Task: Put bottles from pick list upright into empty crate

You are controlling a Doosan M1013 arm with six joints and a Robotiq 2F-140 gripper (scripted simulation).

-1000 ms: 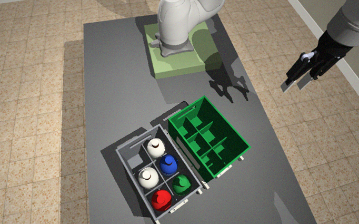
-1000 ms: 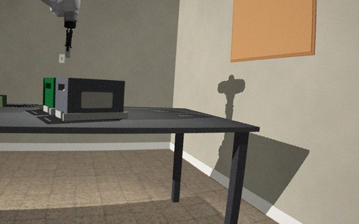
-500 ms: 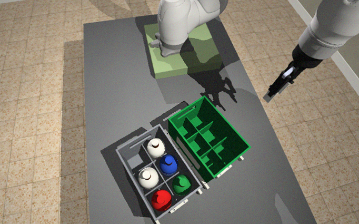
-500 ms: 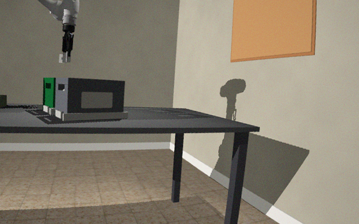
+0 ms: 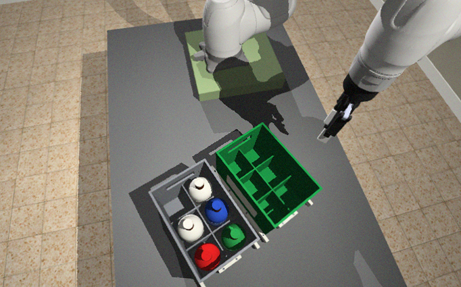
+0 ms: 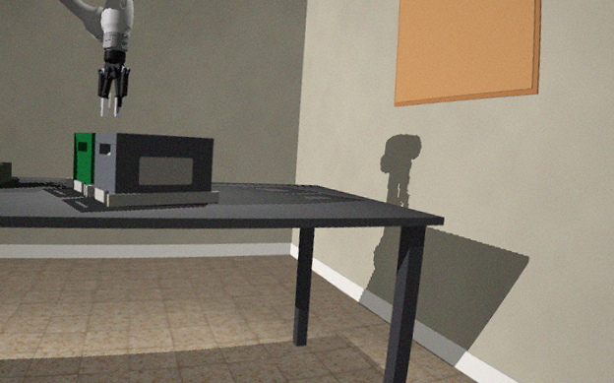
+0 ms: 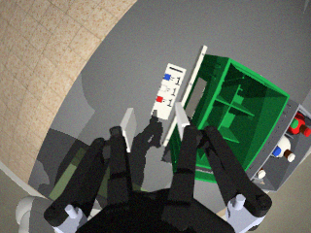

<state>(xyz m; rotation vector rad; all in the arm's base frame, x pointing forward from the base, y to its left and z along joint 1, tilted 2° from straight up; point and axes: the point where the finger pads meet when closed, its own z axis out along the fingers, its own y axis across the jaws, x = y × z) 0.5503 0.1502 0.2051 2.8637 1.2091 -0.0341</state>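
Now: hand 360 mm to the left of the blue bottle, 180 mm above it and 100 mm short of it. The rest, counted from my hand: green bottle: 330 mm to the right, 190 mm ahead, 180 mm below; then grey crate: 400 mm to the right, 190 mm below, 120 mm ahead; then green crate: 190 mm below, 180 mm to the right, 50 mm ahead.
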